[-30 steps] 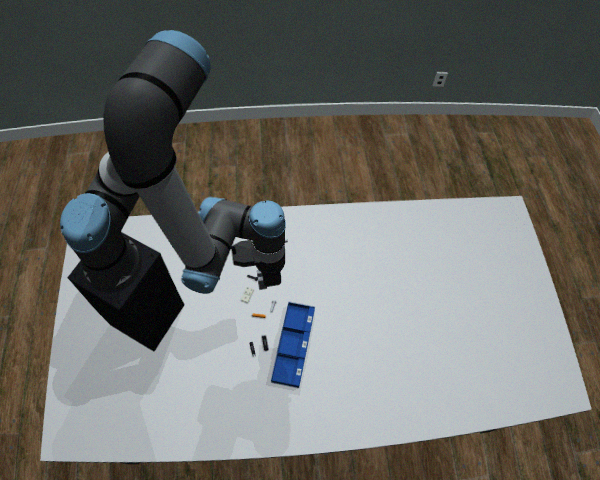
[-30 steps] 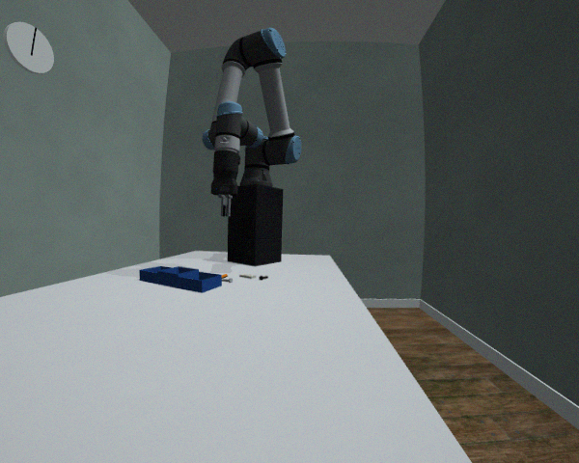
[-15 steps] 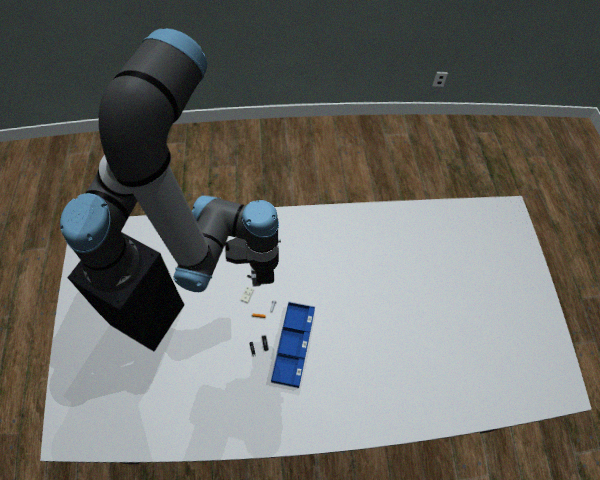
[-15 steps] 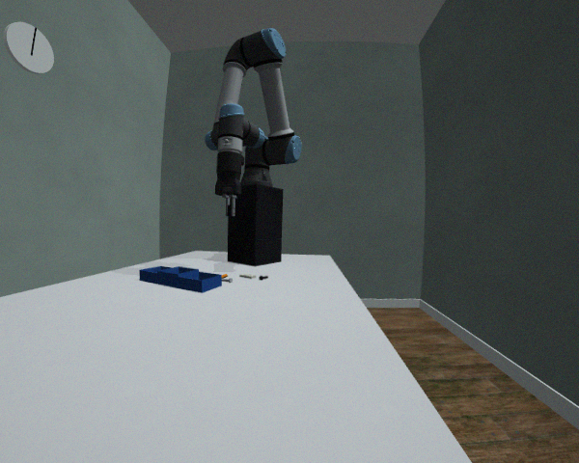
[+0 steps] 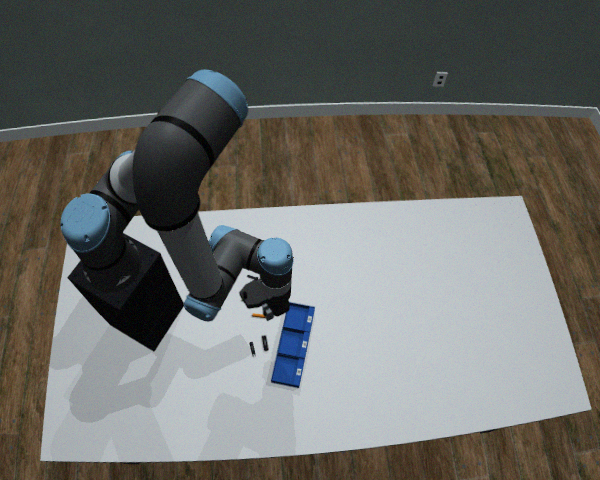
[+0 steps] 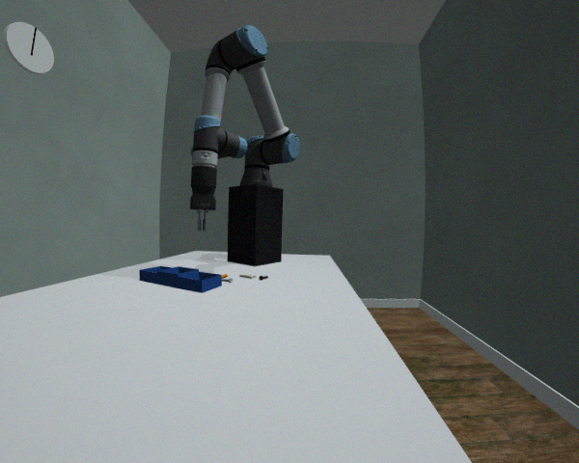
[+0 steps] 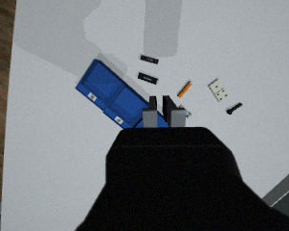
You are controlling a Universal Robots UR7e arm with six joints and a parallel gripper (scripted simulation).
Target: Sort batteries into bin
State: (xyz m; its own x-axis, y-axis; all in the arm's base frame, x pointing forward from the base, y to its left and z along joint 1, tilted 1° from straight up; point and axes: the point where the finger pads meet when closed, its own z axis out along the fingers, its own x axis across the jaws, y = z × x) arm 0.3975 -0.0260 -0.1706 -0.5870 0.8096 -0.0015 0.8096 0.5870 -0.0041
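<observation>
Right now my hand is 15 cm above the blue three-compartment bin tray, 7 cm short of it and 3 cm to the left of it. The rest, counted from my hand: silver bolt: 17 cm below, 9 cm to the left; then dotted piece: 17 cm below, 13 cm to the left, 8 cm behind; then orange battery: 17 cm below, 5 cm to the left, 4 cm behind.
</observation>
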